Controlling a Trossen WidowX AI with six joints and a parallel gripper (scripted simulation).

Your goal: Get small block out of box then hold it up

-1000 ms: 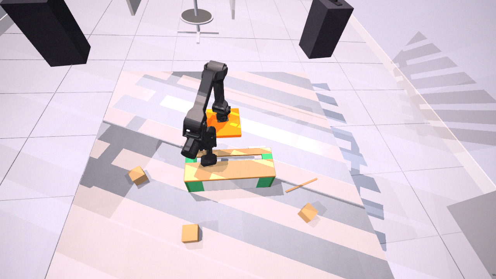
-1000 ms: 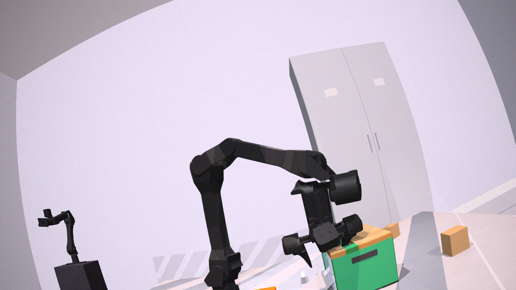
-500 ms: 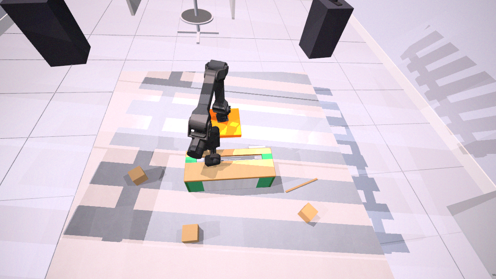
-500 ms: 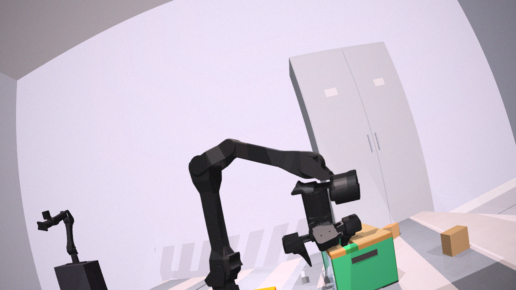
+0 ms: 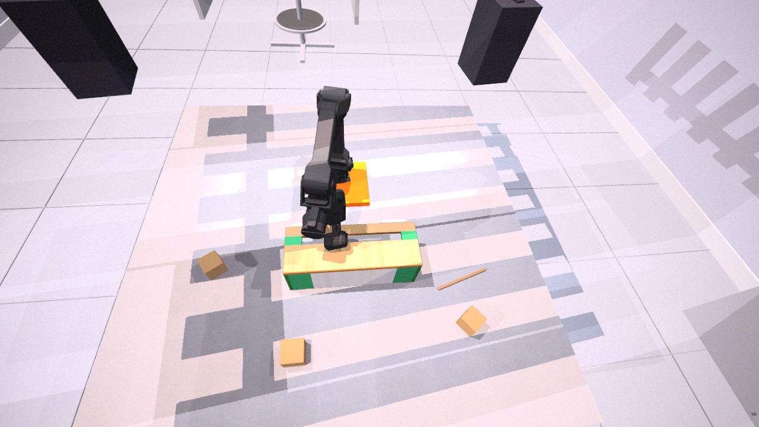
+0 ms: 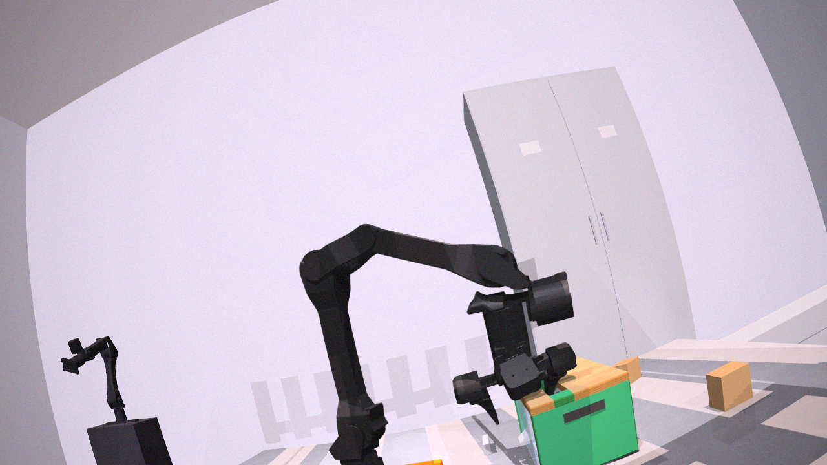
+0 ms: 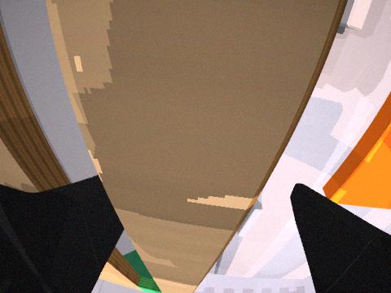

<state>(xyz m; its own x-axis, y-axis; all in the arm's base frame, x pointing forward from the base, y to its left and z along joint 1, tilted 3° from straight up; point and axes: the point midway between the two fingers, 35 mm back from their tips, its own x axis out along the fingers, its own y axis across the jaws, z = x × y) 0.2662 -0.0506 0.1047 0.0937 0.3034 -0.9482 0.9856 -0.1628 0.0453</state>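
Right now my gripper tip is 4 cm short of the box, 1 cm to the right of it and 2 cm above it. The rest, counted from my gripper tip: thin stick (21 cm ahead, 34 cm to the left, 8 cm below); then grey block (5 cm ahead, 1 cm to the left).
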